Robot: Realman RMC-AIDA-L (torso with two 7-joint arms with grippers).
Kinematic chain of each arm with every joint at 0, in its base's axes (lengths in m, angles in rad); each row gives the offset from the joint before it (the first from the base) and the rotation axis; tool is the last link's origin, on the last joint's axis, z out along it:
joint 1: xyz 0 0 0.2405 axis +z
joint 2: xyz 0 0 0 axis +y
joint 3: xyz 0 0 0.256 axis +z
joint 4: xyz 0 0 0 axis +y
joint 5: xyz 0 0 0.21 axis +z
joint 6: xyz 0 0 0 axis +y
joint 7: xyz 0 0 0.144 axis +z
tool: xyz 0 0 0
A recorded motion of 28 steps. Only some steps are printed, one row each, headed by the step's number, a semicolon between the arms.
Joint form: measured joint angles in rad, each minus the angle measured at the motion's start. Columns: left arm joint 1, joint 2, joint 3, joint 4, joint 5, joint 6, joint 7; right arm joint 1, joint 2, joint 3, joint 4, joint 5, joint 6, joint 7.
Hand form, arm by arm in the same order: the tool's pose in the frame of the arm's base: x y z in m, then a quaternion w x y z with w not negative. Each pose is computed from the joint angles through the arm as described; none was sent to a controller.
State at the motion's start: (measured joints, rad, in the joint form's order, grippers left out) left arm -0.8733 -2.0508 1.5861 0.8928 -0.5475 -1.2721 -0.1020; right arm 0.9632 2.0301 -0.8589 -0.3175 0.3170 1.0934 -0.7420
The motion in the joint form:
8: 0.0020 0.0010 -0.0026 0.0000 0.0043 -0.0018 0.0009; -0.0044 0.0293 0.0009 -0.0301 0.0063 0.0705 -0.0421
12: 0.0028 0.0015 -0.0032 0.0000 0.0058 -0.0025 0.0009; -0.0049 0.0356 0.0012 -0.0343 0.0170 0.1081 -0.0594
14: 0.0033 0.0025 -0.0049 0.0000 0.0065 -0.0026 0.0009; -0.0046 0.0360 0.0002 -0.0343 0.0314 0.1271 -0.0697
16: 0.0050 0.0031 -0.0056 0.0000 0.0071 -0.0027 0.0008; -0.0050 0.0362 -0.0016 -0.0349 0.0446 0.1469 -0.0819
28: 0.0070 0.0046 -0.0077 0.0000 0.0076 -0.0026 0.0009; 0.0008 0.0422 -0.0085 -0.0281 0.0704 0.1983 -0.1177
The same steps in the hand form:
8: -0.1745 0.3962 -0.0572 0.24901 -0.78084 -0.54515 0.17634; 0.2597 0.3824 -0.0612 0.12114 -0.85924 0.46212 -0.18298
12: -0.1751 0.3962 -0.0568 0.24957 -0.78035 -0.54541 0.17692; 0.2561 0.3766 -0.0646 0.09952 -0.86330 0.45966 -0.18308
14: -0.1756 0.3965 -0.0562 0.25023 -0.77980 -0.54599 0.17663; 0.2537 0.3743 -0.0657 0.08812 -0.86545 0.45922 -0.17988
16: -0.1764 0.3964 -0.0558 0.25057 -0.77909 -0.54679 0.17680; 0.2516 0.3718 -0.0666 0.07654 -0.86789 0.45760 -0.17751
28: -0.1775 0.3966 -0.0549 0.25130 -0.77805 -0.54805 0.17645; 0.2446 0.3636 -0.0718 0.04139 -0.87578 0.44748 -0.17623

